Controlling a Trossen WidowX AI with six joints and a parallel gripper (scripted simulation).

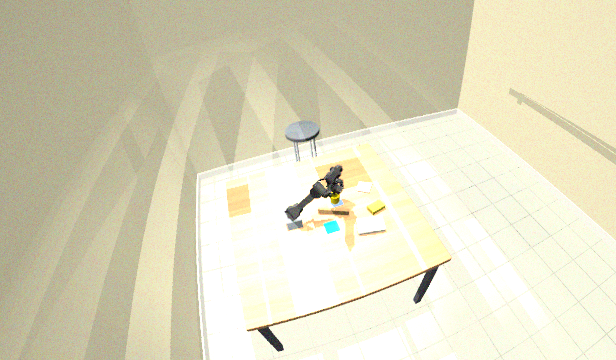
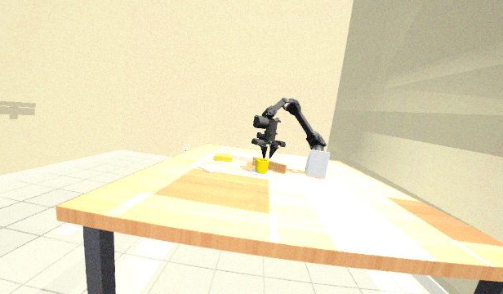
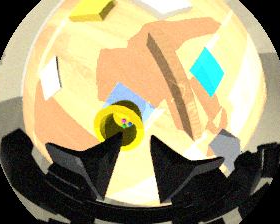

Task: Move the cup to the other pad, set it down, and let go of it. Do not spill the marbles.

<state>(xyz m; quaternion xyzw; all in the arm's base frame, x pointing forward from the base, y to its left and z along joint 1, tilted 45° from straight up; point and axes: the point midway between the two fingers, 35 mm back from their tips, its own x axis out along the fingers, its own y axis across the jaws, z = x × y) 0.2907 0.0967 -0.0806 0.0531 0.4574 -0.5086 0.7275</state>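
Now: the yellow cup 20 mm ahead of my gripper tip, 20 mm to the left of it and 50 mm below it. From my gripper tip the other things lie so: cyan pad (50 mm behind, 200 mm to the right, 90 mm below); then brown plank (10 mm behind, 90 mm to the right, 60 mm below); then yellow block (290 mm ahead, 120 mm to the right, 70 mm below).
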